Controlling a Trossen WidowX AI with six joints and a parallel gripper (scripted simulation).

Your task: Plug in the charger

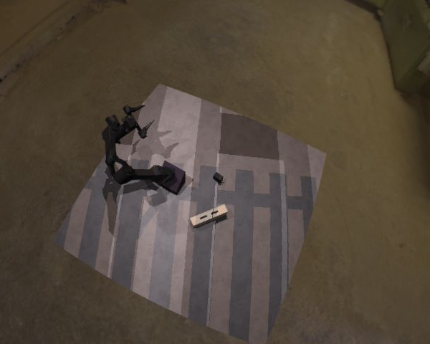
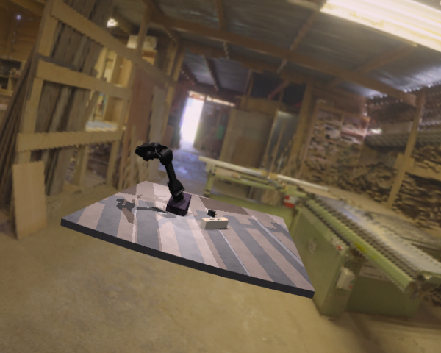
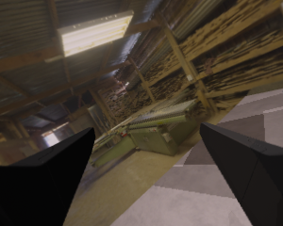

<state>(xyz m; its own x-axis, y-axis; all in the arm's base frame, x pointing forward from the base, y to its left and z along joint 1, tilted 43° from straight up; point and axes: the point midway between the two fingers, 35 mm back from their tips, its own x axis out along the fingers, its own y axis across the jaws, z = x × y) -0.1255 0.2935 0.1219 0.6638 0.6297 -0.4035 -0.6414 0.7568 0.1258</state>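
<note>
The black two-prong charger lies 430 mm ahead of my gripper tip, 60 mm to the right of it and 350 mm below it.
</note>
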